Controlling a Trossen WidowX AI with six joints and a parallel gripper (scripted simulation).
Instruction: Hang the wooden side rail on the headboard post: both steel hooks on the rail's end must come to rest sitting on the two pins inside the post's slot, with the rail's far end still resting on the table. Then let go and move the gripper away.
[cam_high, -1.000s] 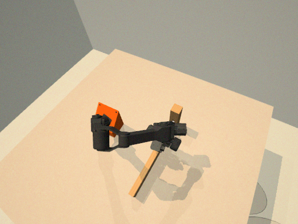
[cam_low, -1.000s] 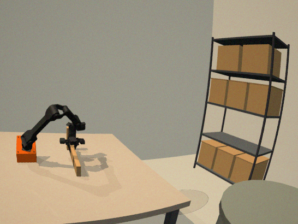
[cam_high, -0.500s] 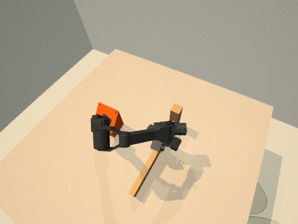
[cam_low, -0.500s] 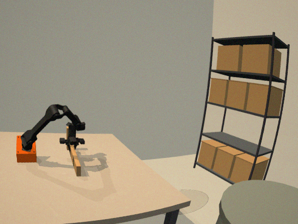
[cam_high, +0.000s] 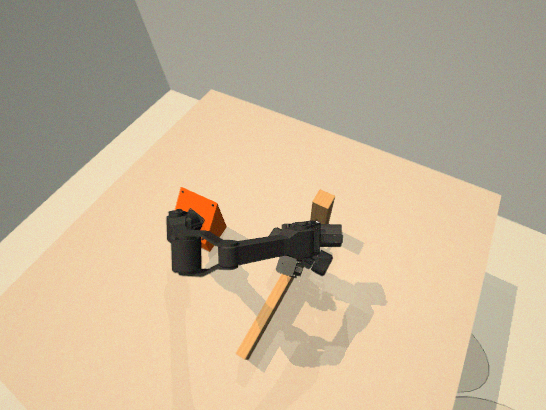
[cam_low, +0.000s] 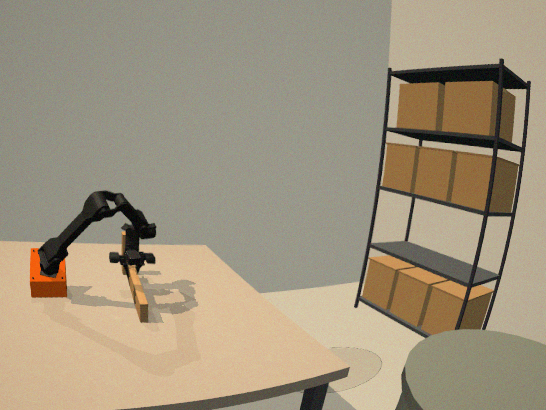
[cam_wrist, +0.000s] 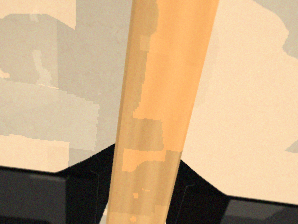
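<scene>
Now: gripper tip 2 cm past the headboard post, 15 cm to the right of it and 4 cm below it.
</scene>
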